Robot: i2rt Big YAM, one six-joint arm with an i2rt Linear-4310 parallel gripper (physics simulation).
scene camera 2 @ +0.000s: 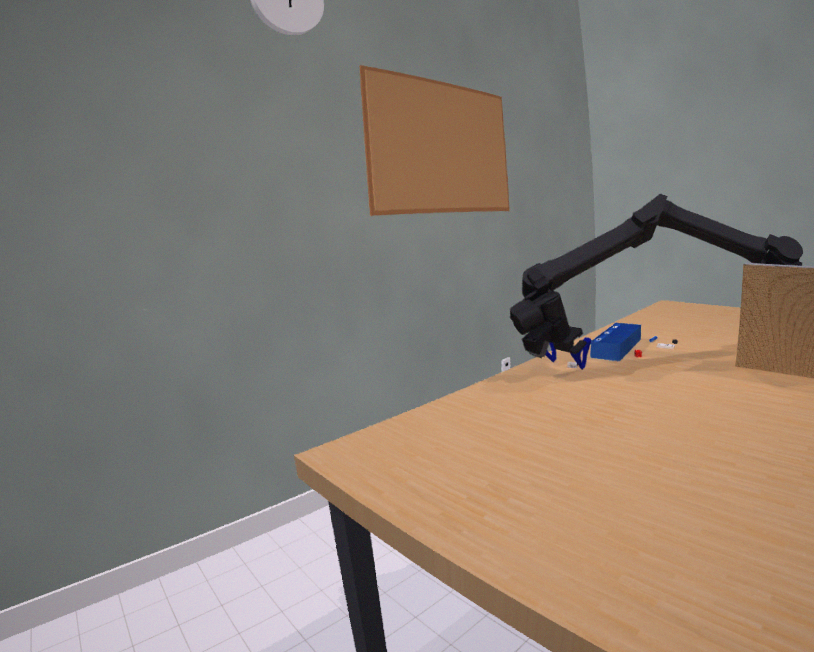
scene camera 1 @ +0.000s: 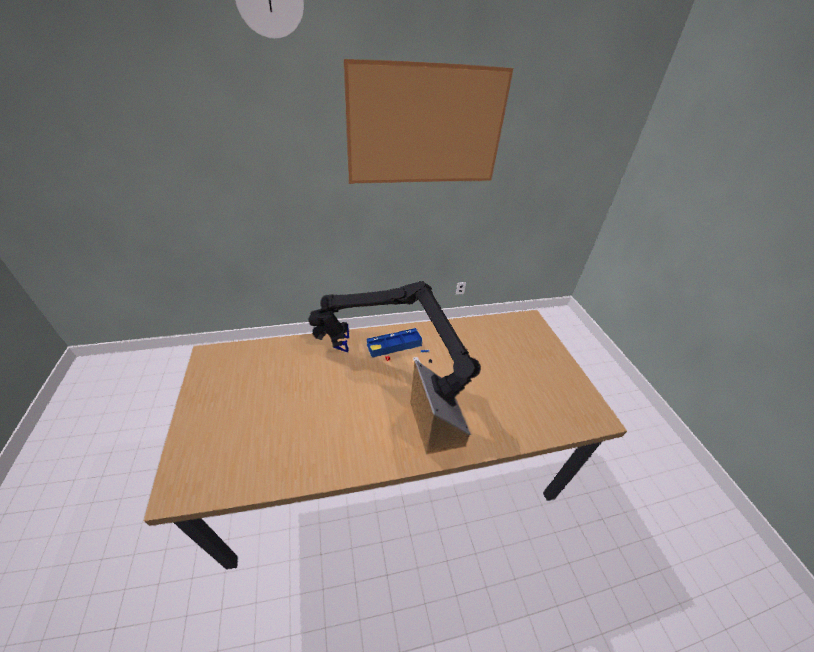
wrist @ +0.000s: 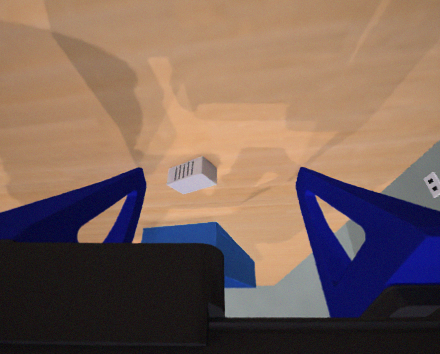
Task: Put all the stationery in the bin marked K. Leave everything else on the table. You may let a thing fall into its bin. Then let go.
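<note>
A small white block with dark stripes lies on the table. In the wrist view it is left of the middle, between the lines of the fingers and beyond their tips. It cannot be made out in scene camera 1. My gripper is open and empty, low over the table beside the left end of the blue bin row. A yellow piece lies in the left end compartment, the bin marked K. The bin letters are too small to read here.
In front of the bins lie a red die, a white piece, a small blue piece and a black piece. The arm's wooden base block stands nearer the front edge.
</note>
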